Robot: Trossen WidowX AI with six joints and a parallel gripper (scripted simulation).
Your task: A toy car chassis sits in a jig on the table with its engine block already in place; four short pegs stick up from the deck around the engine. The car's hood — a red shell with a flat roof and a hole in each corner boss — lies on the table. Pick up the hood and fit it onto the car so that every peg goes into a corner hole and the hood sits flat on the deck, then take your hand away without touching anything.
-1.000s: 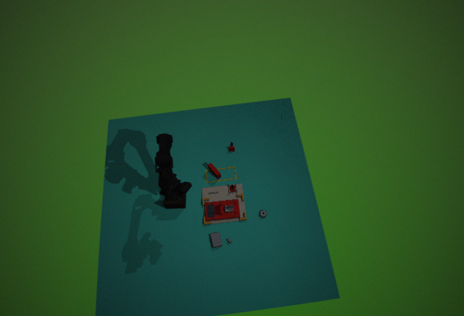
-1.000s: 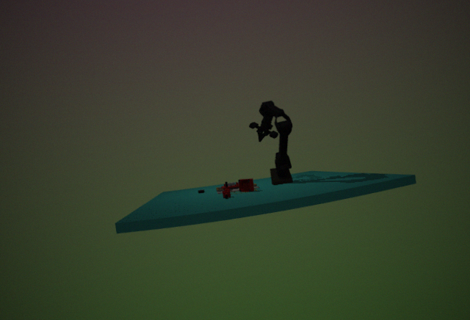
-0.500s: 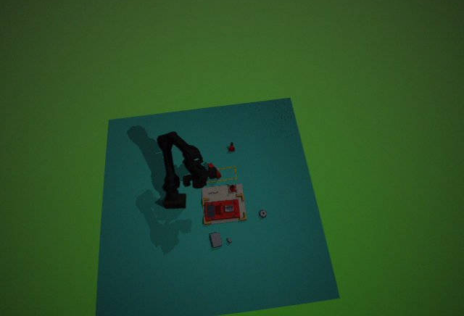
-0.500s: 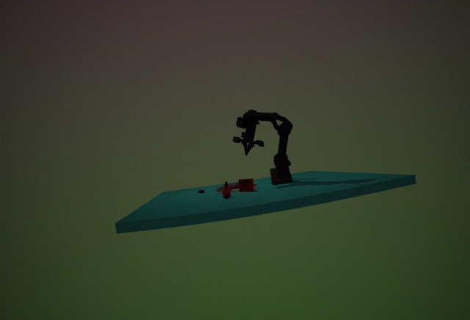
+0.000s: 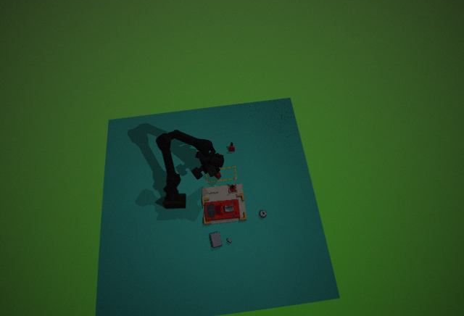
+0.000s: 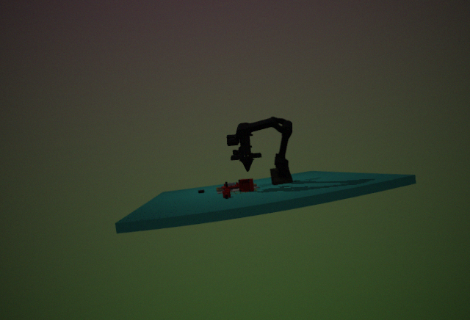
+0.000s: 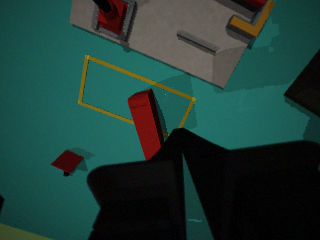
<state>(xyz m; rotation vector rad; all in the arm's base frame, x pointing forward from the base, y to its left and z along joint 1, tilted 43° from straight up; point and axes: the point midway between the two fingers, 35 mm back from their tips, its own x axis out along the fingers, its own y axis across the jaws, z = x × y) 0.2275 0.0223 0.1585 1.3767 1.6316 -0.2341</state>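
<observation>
My gripper tip is now 20 mm short of the red hood, 30 mm to the right of it and 70 mm above it. The rest, counted from my gripper tip: grey jig (70 mm ahead, 180 mm to the right, 100 mm below); then grey engine block (100 mm ahead, 210 mm to the right, 90 mm below).
</observation>
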